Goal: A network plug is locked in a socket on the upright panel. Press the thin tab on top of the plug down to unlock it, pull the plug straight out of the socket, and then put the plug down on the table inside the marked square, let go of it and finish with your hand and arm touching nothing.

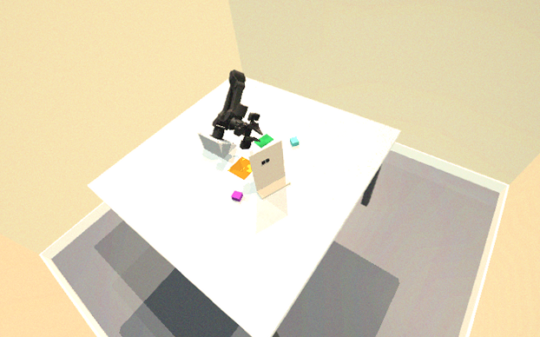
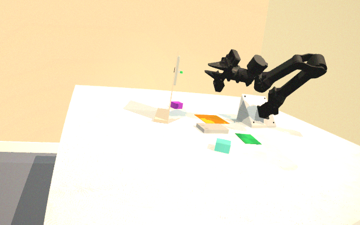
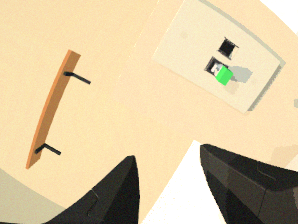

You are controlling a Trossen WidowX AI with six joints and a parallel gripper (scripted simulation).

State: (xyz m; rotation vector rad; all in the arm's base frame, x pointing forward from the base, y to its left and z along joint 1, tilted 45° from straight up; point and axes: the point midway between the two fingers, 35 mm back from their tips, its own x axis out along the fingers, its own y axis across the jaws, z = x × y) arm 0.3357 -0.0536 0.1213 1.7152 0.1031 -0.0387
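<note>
The network plug lies 90 mm ahead of my gripper tip, 60 mm to the right of it and 30 mm below it. The rest, counted from my gripper tip: beige panel 110 mm ahead, 100 mm below, 70 mm to the right; orange square 220 mm below, 100 mm behind, 80 mm to the right.
</note>
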